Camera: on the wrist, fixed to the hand. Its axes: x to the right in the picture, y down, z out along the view.
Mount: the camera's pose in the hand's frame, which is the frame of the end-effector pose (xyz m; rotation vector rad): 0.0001 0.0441 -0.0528 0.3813 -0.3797 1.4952
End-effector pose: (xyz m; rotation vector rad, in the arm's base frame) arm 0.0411 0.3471 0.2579 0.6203 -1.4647 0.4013
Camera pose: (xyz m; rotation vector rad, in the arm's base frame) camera 0.0562 0.4139 0.2646 -0.2723 -2.0382 1.8120
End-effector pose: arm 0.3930 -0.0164 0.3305 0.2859 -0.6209 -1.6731
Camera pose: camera 0.4569 -0.0330 0.3111 -0.2359 -1.0568 -0.1453
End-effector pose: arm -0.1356 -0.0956 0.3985 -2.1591 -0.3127 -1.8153
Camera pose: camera -0.1684 -0.1559 0.4028 -1.5550 0.6717 -0.4438
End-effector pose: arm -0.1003 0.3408 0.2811 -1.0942 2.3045 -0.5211
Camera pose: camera -0.1585 0.3731 0.2985 0.7199 1.8890 -0.0807
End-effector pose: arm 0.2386 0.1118 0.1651 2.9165 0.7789 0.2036
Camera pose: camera 0.2518 0.0779 0.2235 -2.5290 1.3529 0.3556
